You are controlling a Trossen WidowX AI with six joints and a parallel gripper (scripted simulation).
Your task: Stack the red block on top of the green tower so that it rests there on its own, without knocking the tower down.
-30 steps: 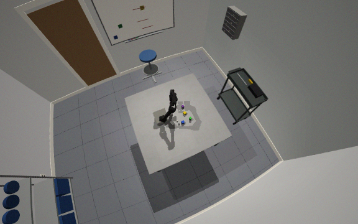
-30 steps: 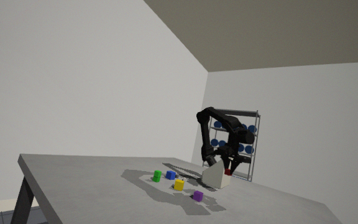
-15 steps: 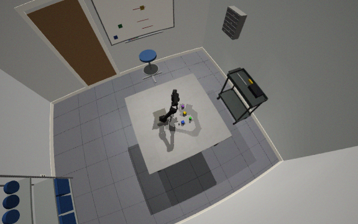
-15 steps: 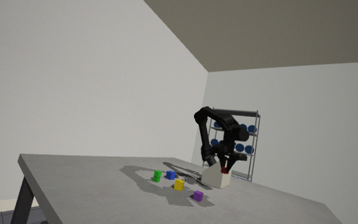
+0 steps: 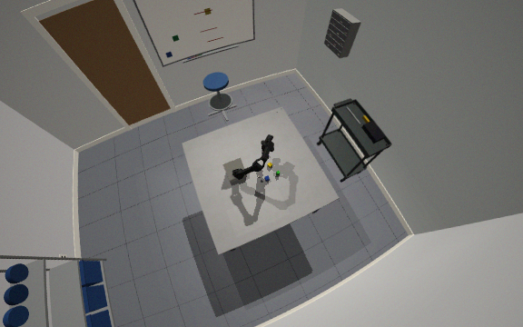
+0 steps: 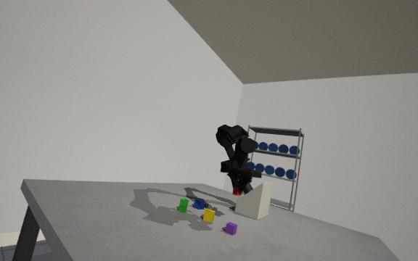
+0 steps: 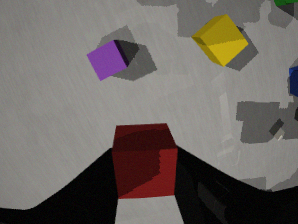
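My gripper tip is 12 cm above the yellow block, 9 cm to the left of it and 3 cm short of it. Also, from my gripper tip: blue block 22 cm to the right, 12 cm below, 6 cm behind; then purple block 12 cm below, 4 cm ahead, 2 cm to the left; then red block 1 cm above.
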